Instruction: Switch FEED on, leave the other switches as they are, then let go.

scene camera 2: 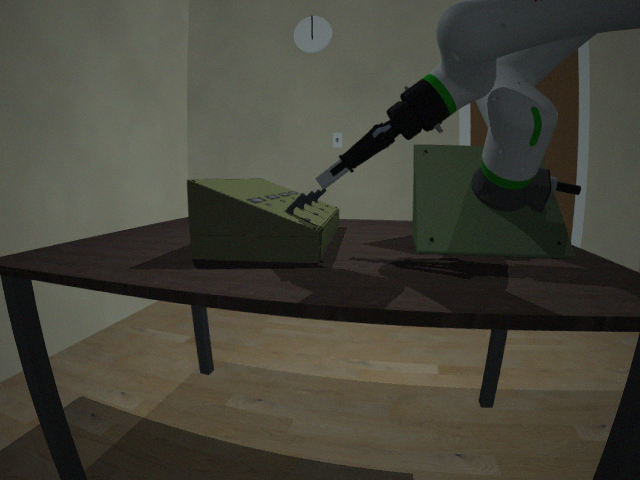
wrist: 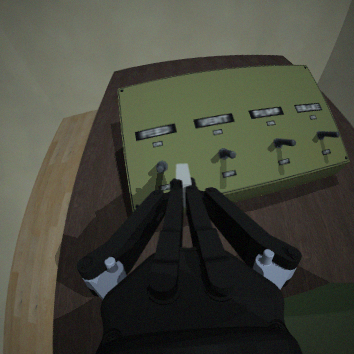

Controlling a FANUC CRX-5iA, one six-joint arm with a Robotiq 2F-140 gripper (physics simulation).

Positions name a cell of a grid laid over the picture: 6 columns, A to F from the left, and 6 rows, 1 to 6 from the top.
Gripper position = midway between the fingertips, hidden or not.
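Scene:
My gripper: visible in scene camera 2 (C3), visible also in the wrist view (D3).

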